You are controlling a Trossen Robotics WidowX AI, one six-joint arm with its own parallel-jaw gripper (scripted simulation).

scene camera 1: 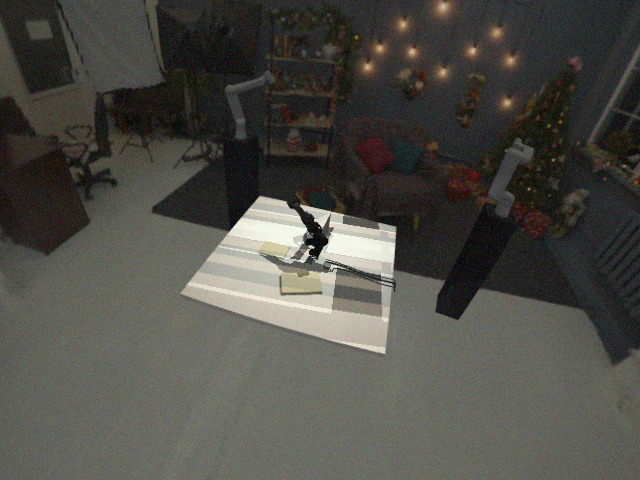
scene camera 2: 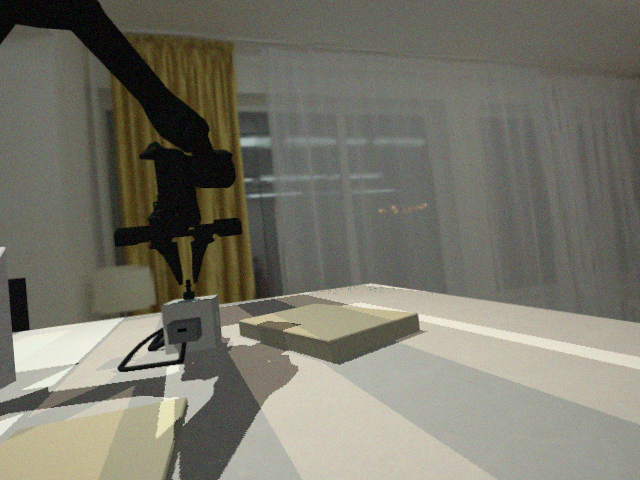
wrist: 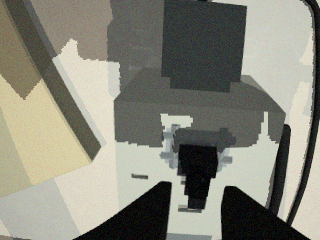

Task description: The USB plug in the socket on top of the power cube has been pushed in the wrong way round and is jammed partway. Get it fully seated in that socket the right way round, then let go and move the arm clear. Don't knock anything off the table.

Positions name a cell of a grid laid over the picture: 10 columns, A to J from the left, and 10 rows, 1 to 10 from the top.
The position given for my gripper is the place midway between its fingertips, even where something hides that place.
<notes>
In view: my gripper (scene camera 2: C6) and a USB plug (wrist: G7).
My gripper is seen too in the wrist view (wrist: G9).
</notes>
